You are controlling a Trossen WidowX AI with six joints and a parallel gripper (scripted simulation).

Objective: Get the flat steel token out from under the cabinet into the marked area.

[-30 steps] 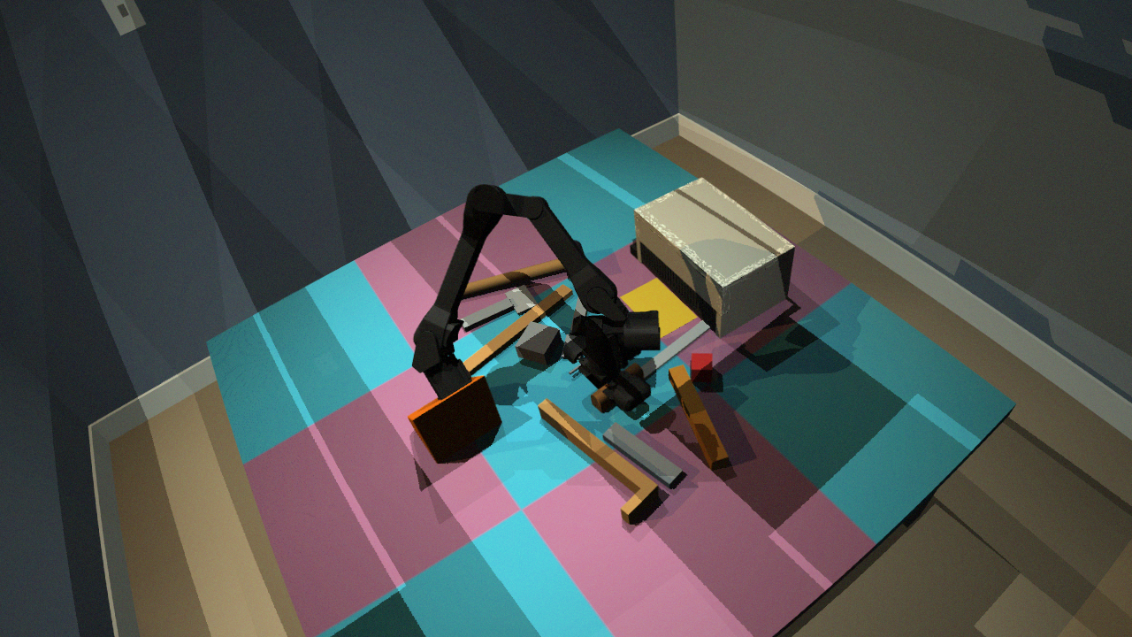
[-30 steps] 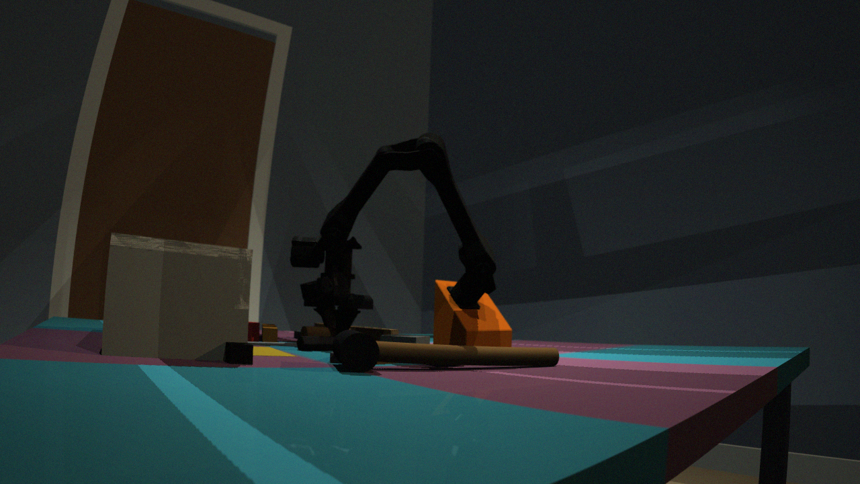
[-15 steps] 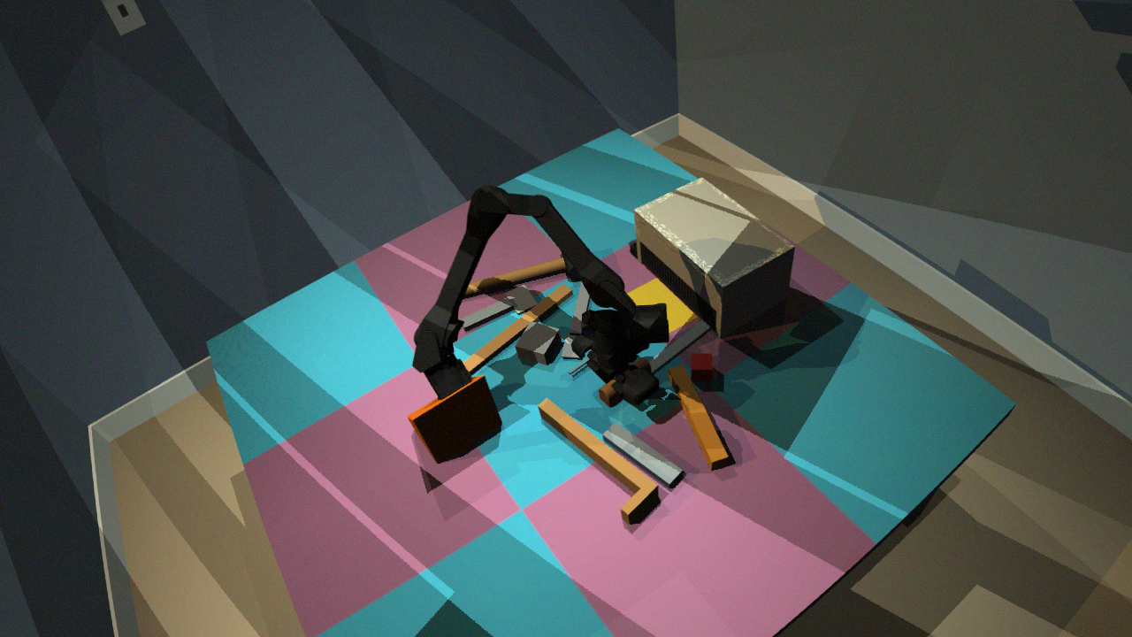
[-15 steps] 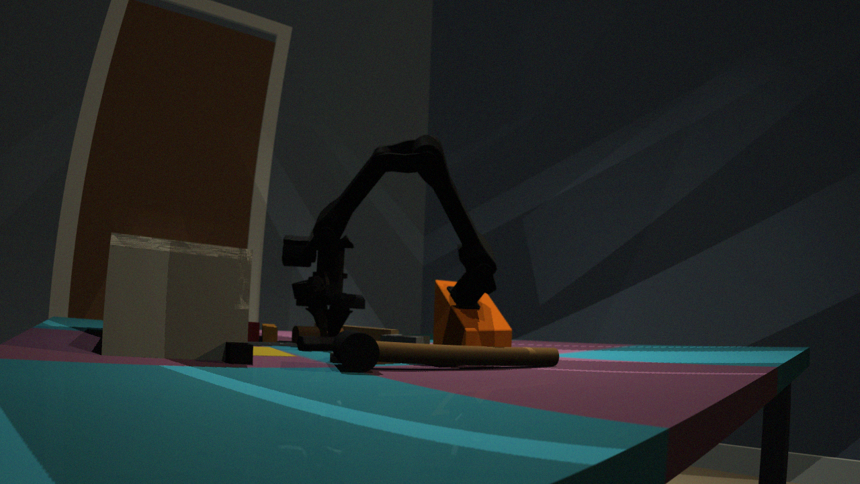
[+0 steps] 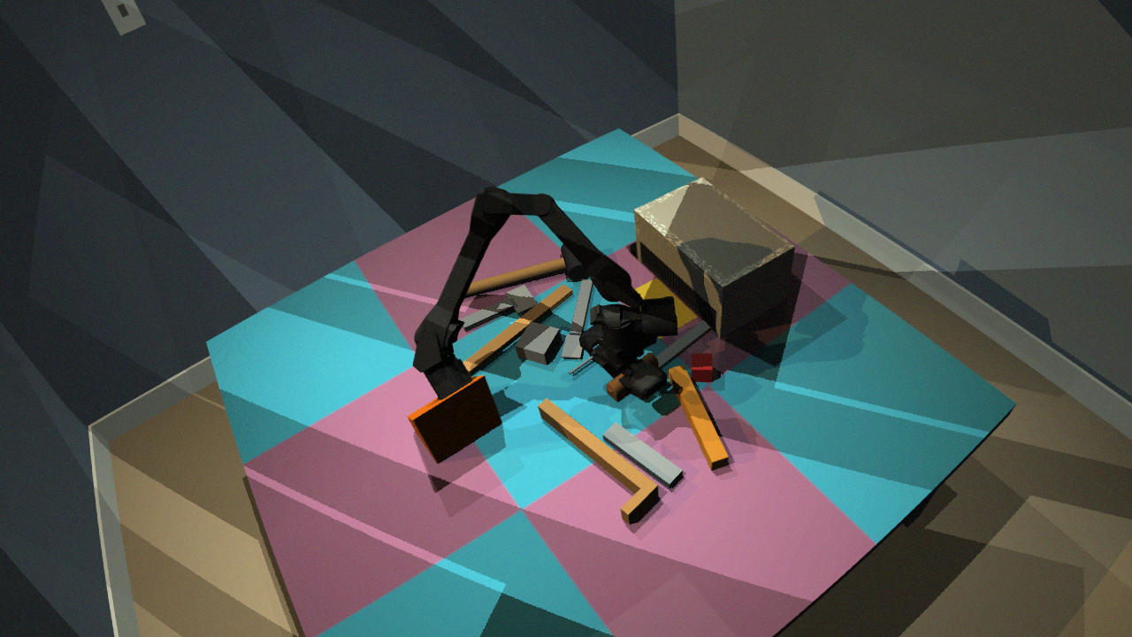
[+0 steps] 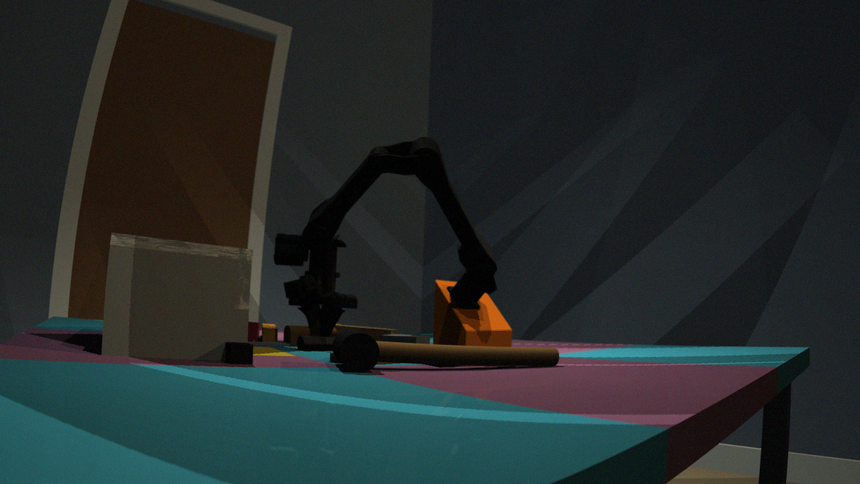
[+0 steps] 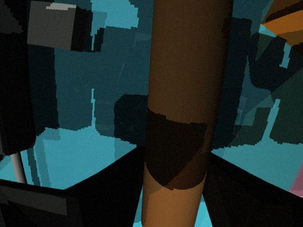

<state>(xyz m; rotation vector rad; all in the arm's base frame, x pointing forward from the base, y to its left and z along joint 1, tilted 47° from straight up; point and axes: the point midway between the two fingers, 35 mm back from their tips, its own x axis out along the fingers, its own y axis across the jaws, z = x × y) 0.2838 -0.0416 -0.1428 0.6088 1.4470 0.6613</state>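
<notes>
Right now my gripper tip is 60 mm short of the small grey cube and 70 mm to the right of it. Also, from my gripper tip: orange bar (50 mm ahead, 150 mm to the right, 10 mm above); screwdriver (10 mm ahead, 100 mm to the left); red cube (130 mm ahead, 80 mm to the right, 10 mm above).
</notes>
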